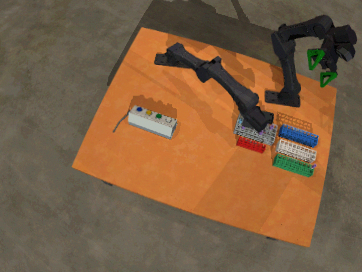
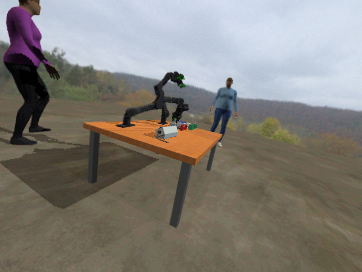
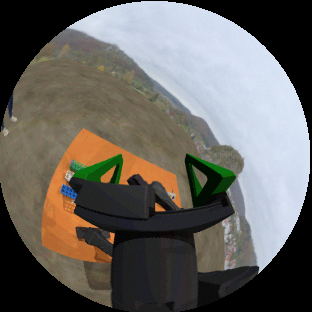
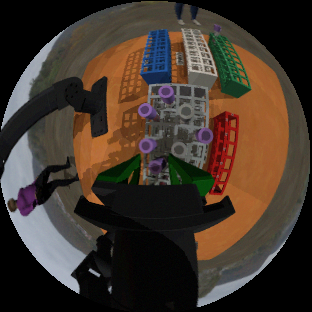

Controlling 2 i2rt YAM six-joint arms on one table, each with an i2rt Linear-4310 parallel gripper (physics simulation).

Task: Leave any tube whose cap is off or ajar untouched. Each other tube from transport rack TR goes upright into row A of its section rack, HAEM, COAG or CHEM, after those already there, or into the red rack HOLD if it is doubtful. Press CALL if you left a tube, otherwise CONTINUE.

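Places are measured from the left arm's base along level axes (x ahead, y left, z up), in centimetres.
Pixels of known places: left gripper, fingertip midpoint: [image 1: 316, 78] [image 2: 185, 82] [image 3: 153, 156]; right gripper, fingertip midpoint: [image 2: 174, 122] [image 4: 154, 156]; left arm's base, link origin: [image 1: 282, 99] [image 2: 163, 123] [image 3: 92, 232] [image 4: 98, 104]; right arm's base, link origin: [image 1: 173, 61] [image 2: 126, 125].
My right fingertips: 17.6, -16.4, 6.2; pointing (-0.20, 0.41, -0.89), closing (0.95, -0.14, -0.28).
For each thing: its middle in the pictures, then the offset to it from my right fingertips, as dx, dy, dz. "spot": a spot on its surface instead.
- grey transport rack, surface spot: [image 4: 203, 95] [image 1: 271, 143] spot: +9.1, +9.2, -2.7
- red rack, body centre: [image 4: 220, 153] [image 1: 251, 145] +11.2, -0.9, -3.4
- blue rack, body centre: [image 4: 158, 51] [image 1: 298, 136] [image 3: 77, 195] +3.5, +23.8, -3.4
- white rack, body centre: [image 4: 195, 51] [image 1: 296, 151] +11.7, +22.2, -3.4
- green rack, body centre: [image 4: 225, 58] [image 1: 293, 166] [image 3: 83, 170] +19.2, +21.0, -3.4
- button box, body centre: [image 1: 152, 120] [image 2: 167, 131] +5.1, -48.6, -2.0
The grey transport rack [image 1: 270, 140] [image 4: 203, 95] holds several purple-capped tubes, such as one tube [image 4: 166, 92] at its far end, and two grey-capped ones [image 4: 185, 110]. My right gripper [image 4: 154, 156] [image 2: 175, 118] is low over the rack's near end. Its fingers stand partly open on either side of a purple-capped tube [image 4: 156, 166] without gripping it. My left gripper [image 1: 322, 68] [image 2: 181, 81] [image 3: 153, 156] is wide open and empty, raised high beyond the table's far right corner. The red rack [image 1: 250, 144] [image 4: 217, 151] lies beside the grey one.
The blue rack [image 1: 298, 135] [image 4: 155, 75], white rack [image 1: 295, 150] [image 4: 202, 78] and green rack [image 1: 292, 165] [image 4: 234, 90] stand side by side past the grey rack. One purple-capped tube [image 1: 314, 165] [image 4: 217, 28] is in the green rack. A button box [image 1: 152, 121] [image 2: 166, 132] sits at the left. Two people [image 2: 23, 67] [image 2: 224, 102] stand near the table.
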